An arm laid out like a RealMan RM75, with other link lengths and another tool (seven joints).
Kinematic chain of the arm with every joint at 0, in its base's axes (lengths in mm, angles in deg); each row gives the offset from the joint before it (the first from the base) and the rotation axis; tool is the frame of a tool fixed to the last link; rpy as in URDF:
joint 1: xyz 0 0 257.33 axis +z
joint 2: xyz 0 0 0 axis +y
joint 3: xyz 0 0 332.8 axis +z
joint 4: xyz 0 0 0 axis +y
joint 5: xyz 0 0 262.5 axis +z
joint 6: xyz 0 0 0 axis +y
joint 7: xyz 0 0 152.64 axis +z
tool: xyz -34 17 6 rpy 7.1 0 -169.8
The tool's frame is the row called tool.
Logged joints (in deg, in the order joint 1, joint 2, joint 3, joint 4, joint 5, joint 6, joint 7), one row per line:
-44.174, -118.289, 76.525, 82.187, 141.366, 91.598, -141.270
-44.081, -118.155, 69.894, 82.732, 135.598, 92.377, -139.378
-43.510, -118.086, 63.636, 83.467, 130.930, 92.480, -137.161
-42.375, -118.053, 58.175, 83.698, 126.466, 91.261, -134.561
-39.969, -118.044, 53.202, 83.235, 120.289, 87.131, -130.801
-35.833, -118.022, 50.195, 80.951, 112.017, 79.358, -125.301
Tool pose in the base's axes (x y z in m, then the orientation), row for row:
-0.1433, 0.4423, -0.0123, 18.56, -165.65, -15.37
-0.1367, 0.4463, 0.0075, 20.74, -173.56, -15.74
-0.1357, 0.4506, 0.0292, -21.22, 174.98, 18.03
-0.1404, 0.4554, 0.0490, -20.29, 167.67, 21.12
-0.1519, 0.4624, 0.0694, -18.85, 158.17, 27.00
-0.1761, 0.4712, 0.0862, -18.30, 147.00, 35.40
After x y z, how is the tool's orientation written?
As a rotation vector, in degrees.
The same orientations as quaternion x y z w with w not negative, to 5 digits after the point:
0.11021, -0.98360, -0.09126, 0.10979
0.11808, -0.98817, -0.08962, 0.03924
-0.11973, 0.98727, 0.10173, 0.02459
-0.11877, 0.98149, 0.12363, 0.08534
-0.11517, 0.96636, 0.16496, 0.16021
-0.11666, 0.93711, 0.22567, 0.23933

